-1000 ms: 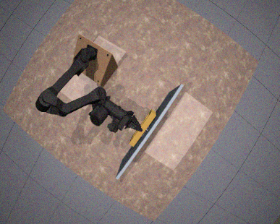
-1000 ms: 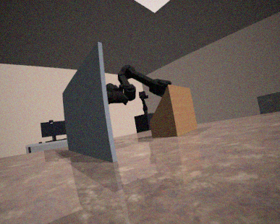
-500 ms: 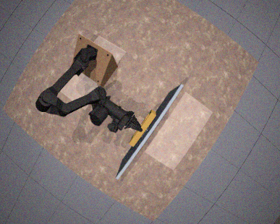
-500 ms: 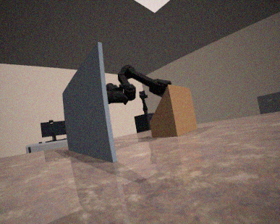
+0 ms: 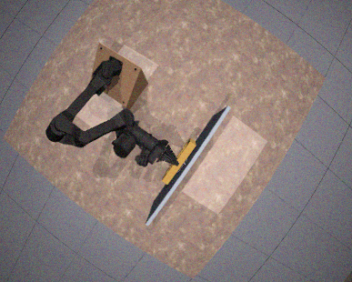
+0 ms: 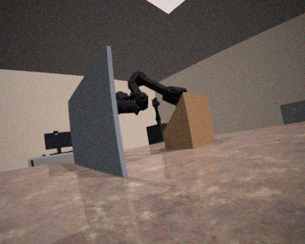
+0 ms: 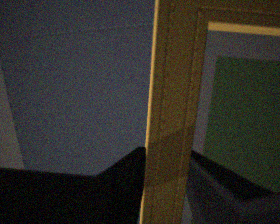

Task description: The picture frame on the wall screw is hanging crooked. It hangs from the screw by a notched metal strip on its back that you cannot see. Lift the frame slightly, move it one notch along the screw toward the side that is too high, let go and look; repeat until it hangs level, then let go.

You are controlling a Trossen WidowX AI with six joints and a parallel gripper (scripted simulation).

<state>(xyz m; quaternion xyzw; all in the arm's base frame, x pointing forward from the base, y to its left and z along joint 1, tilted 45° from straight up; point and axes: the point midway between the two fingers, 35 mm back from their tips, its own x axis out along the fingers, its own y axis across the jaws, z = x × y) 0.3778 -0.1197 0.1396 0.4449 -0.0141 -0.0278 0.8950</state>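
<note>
My gripper tip is 50 mm above the picture frame, 10 mm to the right of it and 10 mm short of it. The rest, counted from my gripper tip: blue-grey wall panel 60 mm below, 20 mm ahead, 10 mm to the left.
</note>
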